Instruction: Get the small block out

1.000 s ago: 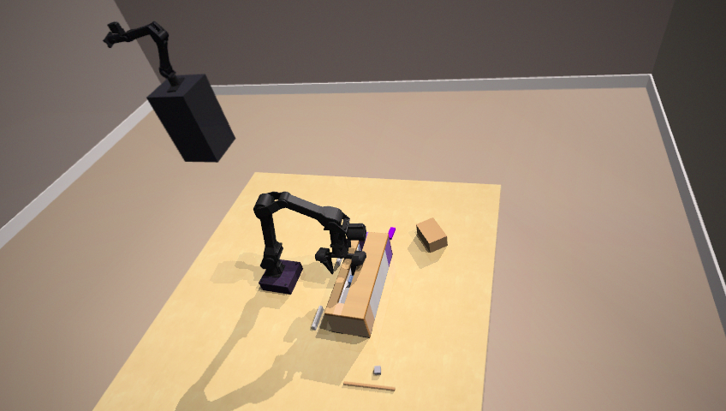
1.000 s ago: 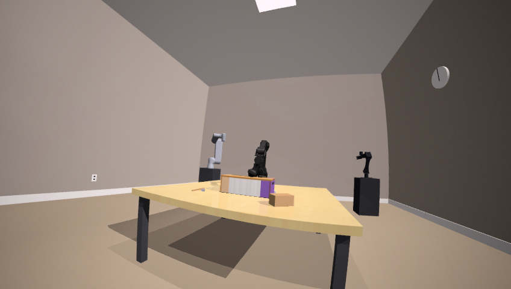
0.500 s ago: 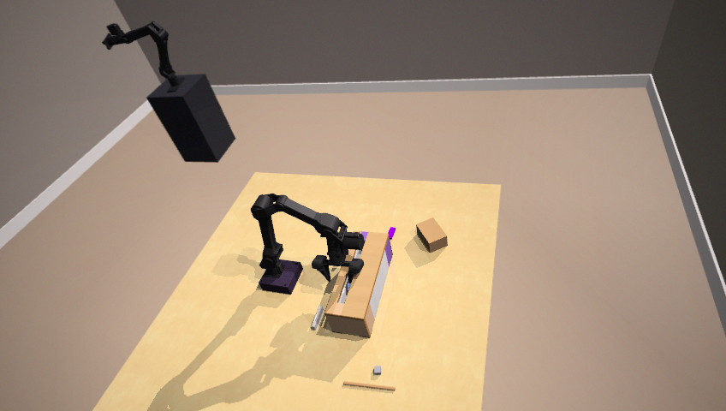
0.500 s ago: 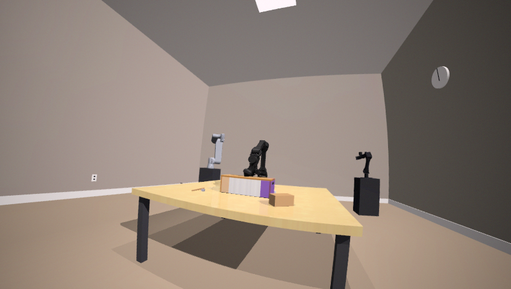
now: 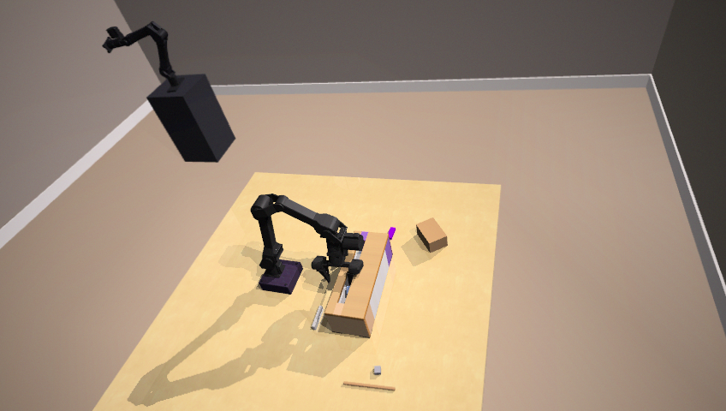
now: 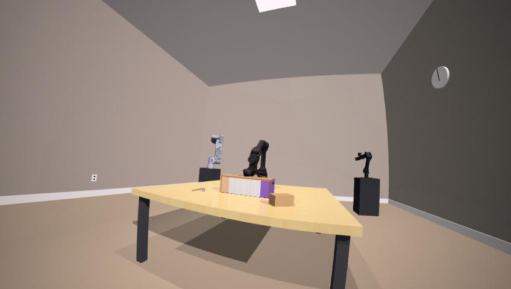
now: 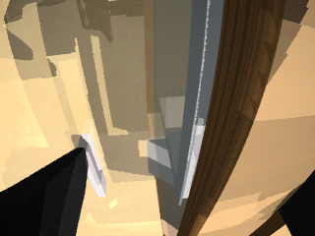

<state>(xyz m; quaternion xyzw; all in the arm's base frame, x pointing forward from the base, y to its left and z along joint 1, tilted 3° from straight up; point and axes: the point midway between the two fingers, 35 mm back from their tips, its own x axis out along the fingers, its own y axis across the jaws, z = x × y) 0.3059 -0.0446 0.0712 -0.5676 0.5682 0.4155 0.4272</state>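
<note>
The long tan box is 3 cm ahead of my gripper tip, 4 cm to the left of it and 2 cm below it. From my gripper tip the other things lie so: blue piece 6 cm ahead, 3 cm to the right; brown carton 30 cm ahead, 32 cm to the left, 6 cm below; thin wooden stick 18 cm ahead, 32 cm to the right, 8 cm below.
</note>
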